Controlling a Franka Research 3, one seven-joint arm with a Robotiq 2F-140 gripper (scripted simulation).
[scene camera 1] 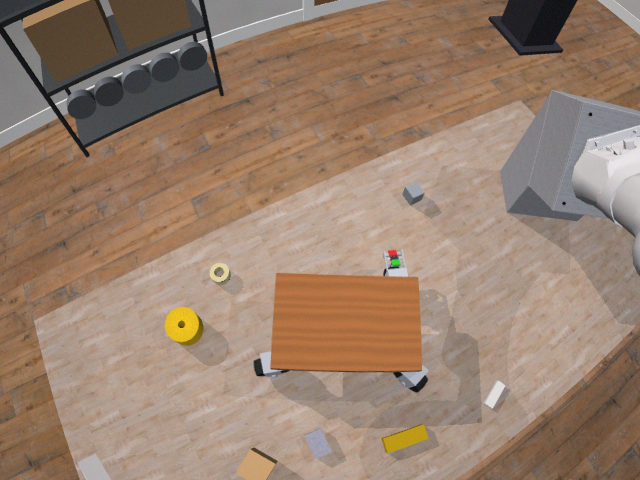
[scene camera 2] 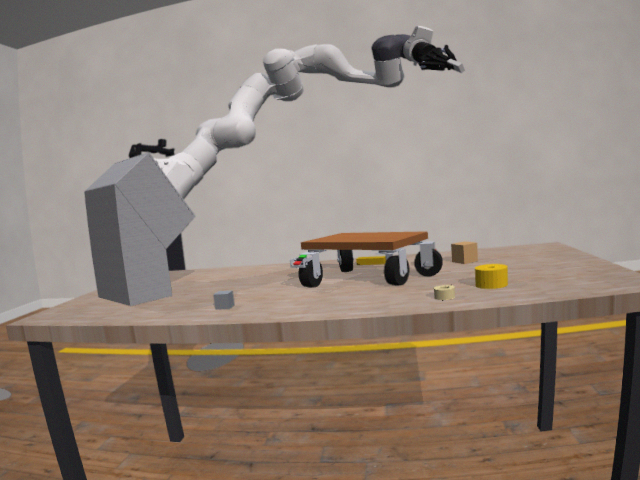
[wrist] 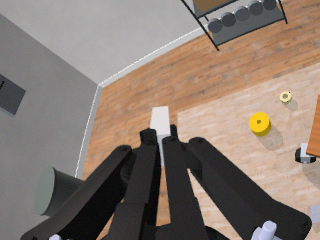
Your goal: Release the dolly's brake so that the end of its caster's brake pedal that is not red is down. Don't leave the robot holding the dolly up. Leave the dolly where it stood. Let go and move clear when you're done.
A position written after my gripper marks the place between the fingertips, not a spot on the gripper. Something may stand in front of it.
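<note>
Scene camera 2 gives me a sight of my gripper [scene camera 2: 461, 68]. The wrist view shows it too, with my gripper [wrist: 161, 119] visible there.
</note>
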